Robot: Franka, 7 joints.
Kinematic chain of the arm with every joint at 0, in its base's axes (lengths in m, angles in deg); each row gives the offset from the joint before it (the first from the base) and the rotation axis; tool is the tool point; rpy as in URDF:
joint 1: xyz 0 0 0.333 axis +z
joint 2: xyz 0 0 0 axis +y
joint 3: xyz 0 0 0.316 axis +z
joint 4: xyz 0.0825 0 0 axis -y
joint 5: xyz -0.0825 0 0.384 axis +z
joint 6: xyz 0 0 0 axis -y
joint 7: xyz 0.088 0 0 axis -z
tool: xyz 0 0 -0.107 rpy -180 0 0
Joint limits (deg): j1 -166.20..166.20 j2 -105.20..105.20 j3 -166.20..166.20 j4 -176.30..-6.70 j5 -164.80..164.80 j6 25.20..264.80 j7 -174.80..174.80
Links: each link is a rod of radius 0.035 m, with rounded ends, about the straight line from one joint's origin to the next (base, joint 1, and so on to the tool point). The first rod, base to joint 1, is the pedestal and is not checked.
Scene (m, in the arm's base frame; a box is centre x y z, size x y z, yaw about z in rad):
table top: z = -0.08
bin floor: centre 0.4 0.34 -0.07 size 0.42 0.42 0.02 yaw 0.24
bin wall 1: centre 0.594 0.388 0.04 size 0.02 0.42 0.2 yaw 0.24
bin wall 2: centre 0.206 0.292 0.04 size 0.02 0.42 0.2 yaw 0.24
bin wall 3: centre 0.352 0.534 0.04 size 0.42 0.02 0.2 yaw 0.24
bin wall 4: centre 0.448 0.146 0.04 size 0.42 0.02 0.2 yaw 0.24
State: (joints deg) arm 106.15 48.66 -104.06 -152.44 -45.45 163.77 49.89
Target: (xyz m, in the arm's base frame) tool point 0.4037 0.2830 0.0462
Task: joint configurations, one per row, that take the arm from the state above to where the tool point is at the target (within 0.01 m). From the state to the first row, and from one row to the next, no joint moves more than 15 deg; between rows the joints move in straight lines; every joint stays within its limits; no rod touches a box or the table.
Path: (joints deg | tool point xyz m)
1: 104.99 54.72 -92.71 -146.43 -45.56 165.24 49.89 | 0.4582 0.0996 0.2938
2: 103.83 60.79 -81.36 -140.41 -45.67 166.72 49.89 | 0.4617 0.1770 0.2313
3: 102.67 66.85 -70.01 -134.40 -45.77 168.19 49.89 | 0.4439 0.2401 0.1461
4: 101.50 72.91 -58.65 -128.38 -45.88 169.66 49.89 | 0.4037 0.2830 0.0462

